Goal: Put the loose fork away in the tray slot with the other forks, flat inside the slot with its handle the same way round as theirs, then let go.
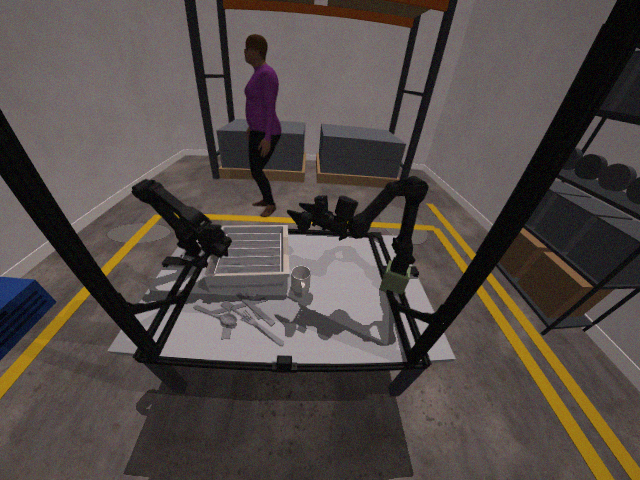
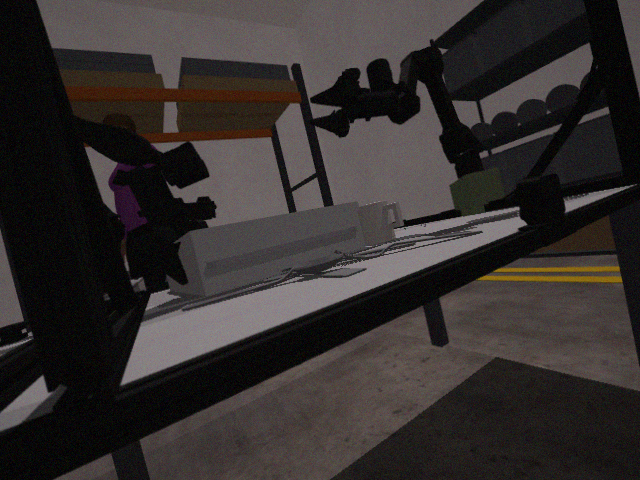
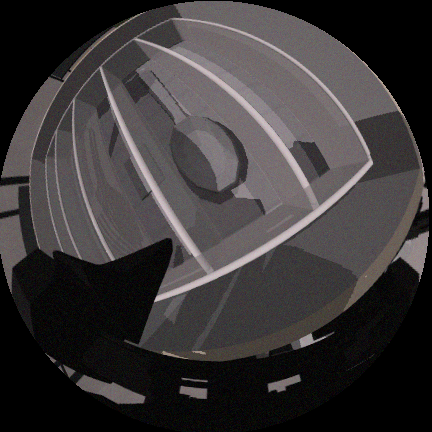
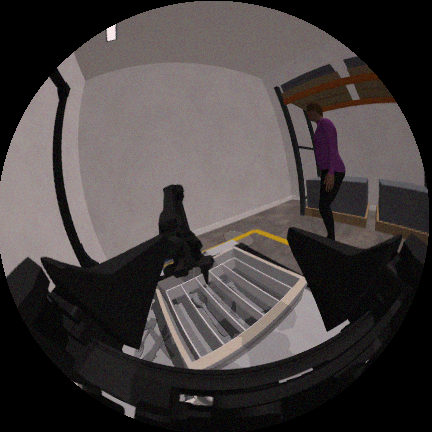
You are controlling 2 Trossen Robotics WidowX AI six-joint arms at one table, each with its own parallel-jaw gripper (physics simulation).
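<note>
A cutlery tray (image 1: 244, 286) (image 2: 270, 243) (image 4: 241, 342) with several long slots stands at the back left of the table. A spoon (image 3: 207, 158) lies in one slot, and a fork (image 4: 227, 280) lies in another. Several loose pieces of cutlery (image 1: 244, 318) lie in a heap in front of the tray; I cannot tell which is the fork. My left gripper (image 1: 194, 257) is open and empty over the tray's left end. My right gripper (image 1: 298, 213) (image 2: 318, 111) (image 4: 228, 237) is open and empty, high above the table's back edge.
A grey mug (image 1: 300, 278) (image 2: 377, 221) stands just right of the tray. A person in a purple top (image 1: 261, 119) (image 4: 328, 160) stands behind the table near a shelf rack (image 1: 201, 95) with grey boxes (image 1: 358, 150). A black frame (image 1: 285, 366) rims the table.
</note>
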